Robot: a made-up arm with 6 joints. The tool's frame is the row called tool. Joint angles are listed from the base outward.
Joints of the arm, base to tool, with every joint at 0 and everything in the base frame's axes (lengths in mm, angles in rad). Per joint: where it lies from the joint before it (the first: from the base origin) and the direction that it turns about. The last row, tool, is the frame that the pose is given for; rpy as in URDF.
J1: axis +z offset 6.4 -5.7 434
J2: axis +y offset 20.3 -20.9 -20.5
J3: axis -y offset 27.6 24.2 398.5
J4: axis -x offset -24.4 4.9 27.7
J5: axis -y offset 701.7 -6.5 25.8
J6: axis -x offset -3.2 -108.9 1
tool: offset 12.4 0.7 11.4 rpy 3.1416 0 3.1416
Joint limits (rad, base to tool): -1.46..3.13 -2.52..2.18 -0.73..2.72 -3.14..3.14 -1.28..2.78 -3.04..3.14
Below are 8 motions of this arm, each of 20 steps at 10 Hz.
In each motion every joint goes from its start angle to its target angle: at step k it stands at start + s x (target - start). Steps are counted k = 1, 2, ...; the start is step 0. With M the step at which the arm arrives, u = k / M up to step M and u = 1 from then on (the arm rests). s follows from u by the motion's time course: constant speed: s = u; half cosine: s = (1 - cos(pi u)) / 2; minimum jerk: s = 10 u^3 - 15 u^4 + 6 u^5.
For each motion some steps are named. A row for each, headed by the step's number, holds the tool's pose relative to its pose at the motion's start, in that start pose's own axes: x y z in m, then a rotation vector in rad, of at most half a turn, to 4 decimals.
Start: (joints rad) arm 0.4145 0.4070 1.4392 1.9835 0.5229 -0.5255
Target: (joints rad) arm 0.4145 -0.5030 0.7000 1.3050 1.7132 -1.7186
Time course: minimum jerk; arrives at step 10
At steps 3, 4, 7, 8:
3: 0.0349 -0.0824 -0.0103 -0.2689 -0.2001 -0.0380
4: 0.0753 -0.1553 -0.0216 -0.5034 -0.3944 -0.1004
7: 0.2514 -0.3492 -0.0708 -1.0687 -1.0433 -0.5368
8: 0.2924 -0.3770 -0.0828 -1.1249 -1.1607 -0.6702

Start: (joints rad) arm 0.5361 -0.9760 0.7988 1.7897 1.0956 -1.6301
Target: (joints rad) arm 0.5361 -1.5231 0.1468 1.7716 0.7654 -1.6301
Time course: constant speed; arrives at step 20
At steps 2, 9, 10, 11, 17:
2: 0.0079 0.0108 -0.0083 -0.0099 0.0014 0.0309
9: 0.0377 0.0554 -0.0304 -0.0436 0.0089 0.1393
10: 0.0421 0.0625 -0.0326 -0.0483 0.0103 0.1548
11: 0.0466 0.0698 -0.0345 -0.0530 0.0118 0.1703
17: 0.0742 0.1170 -0.0404 -0.0803 0.0223 0.2636

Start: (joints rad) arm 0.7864 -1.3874 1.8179 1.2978 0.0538 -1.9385
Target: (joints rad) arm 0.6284 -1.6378 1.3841 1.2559 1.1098 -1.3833
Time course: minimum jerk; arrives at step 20
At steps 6, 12, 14, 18, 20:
6: -0.0102 0.0200 0.0202 0.0772 0.0924 -0.1682
12: -0.0256 0.0855 0.0850 0.2695 0.2679 -0.7541
14: -0.0253 0.1046 0.1038 0.3054 0.2823 -0.9380
18: -0.0230 0.1234 0.1223 0.3289 0.2782 -1.1237
20: -0.0228 0.1244 0.1233 0.3298 0.2774 -1.1340

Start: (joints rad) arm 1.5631 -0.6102 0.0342 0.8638 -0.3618 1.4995
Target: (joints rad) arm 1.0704 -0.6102 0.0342 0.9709 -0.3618 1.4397
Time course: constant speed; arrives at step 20
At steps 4, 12, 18, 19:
4: -0.0022 0.0160 0.0214 0.0455 0.0802 -0.0544
12: 0.0003 0.0456 0.0656 0.1380 0.2392 -0.1640
18: 0.0078 0.0653 0.0991 0.2083 0.3571 -0.2469
19: 0.0095 0.0684 0.1046 0.2202 0.3766 -0.2608

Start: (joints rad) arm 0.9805 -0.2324 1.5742 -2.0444 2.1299 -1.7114
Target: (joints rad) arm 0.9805 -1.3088 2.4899 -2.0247 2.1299 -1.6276
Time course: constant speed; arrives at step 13
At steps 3, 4, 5, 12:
3: 0.1410 0.0721 0.3766 -0.3304 -0.2388 0.1790
4: 0.1659 0.1258 0.4998 -0.4408 -0.3176 0.2391
5: 0.1788 0.1928 0.6179 -0.5514 -0.3960 0.2995
12: -0.0503 0.8915 1.1353 -1.3327 -0.9319 0.7251

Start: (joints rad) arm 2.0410 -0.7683 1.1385 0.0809 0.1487 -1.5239
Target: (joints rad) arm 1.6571 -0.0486 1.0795 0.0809 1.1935 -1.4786
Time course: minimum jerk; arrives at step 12
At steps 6, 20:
6: 0.0510 -0.3724 0.0790 0.1738 0.1211 -0.1433
20: 0.2358 -0.6924 0.0047 0.3208 0.2520 -0.2820

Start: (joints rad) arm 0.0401 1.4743 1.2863 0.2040 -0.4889 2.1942
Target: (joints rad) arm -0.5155 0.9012 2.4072 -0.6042 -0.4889 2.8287
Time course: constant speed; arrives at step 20
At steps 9, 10, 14, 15, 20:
9: 0.4718 -0.0102 0.4284 -0.1151 0.5916 0.4727
10: 0.5374 -0.0046 0.4538 -0.1081 0.6631 0.5233
14: 0.8083 0.0215 0.5012 -0.0365 0.9556 0.7170
15: 0.8758 0.0279 0.4992 -0.0074 1.0294 0.7628
20: 1.1904 0.0518 0.4089 0.2081 1.3937 0.9714

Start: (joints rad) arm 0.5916 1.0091 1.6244 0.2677 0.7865 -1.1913
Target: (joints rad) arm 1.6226 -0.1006 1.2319 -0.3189 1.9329 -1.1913
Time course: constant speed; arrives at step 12
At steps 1, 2, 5, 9, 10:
1: -0.0595 0.0726 0.0223 -0.1063 -0.0996 -0.1433
2: -0.1125 0.1482 0.0347 -0.2124 -0.2096 -0.2781
5: -0.2310 0.3745 0.0112 -0.5202 -0.6033 -0.6227
9: -0.2963 0.6117 -0.1419 -0.8696 -1.2744 -0.8999
10: -0.2976 0.6503 -0.1952 -0.9376 -1.4664 -0.9269

